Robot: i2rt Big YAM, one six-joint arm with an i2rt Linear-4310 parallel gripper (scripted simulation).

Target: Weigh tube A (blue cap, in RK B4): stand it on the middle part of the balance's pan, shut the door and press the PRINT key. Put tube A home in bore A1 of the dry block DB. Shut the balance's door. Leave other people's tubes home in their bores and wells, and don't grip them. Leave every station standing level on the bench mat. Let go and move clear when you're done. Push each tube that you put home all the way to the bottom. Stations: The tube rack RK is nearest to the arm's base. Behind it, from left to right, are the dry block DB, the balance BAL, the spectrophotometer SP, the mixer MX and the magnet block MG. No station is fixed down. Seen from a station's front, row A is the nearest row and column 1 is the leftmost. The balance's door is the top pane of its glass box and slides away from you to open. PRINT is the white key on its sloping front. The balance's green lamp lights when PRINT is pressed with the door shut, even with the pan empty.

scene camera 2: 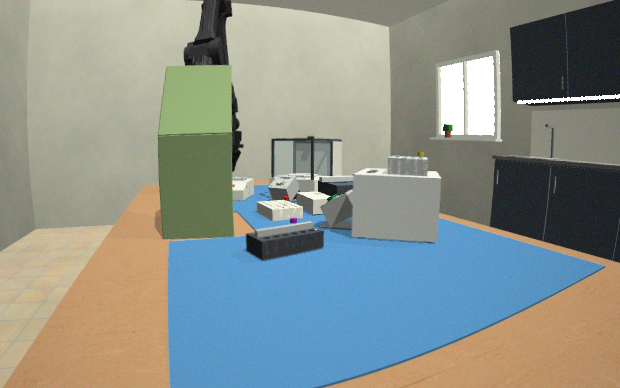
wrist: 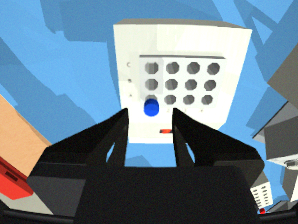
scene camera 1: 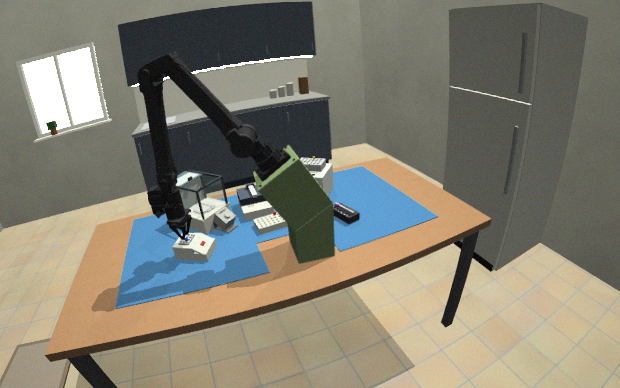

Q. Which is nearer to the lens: the balance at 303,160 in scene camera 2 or the tube rack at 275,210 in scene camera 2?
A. The tube rack.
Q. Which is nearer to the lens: the dry block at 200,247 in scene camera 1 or the spectrophotometer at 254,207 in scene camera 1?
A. The dry block.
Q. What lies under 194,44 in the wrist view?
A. A dry block.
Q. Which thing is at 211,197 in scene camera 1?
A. A balance.
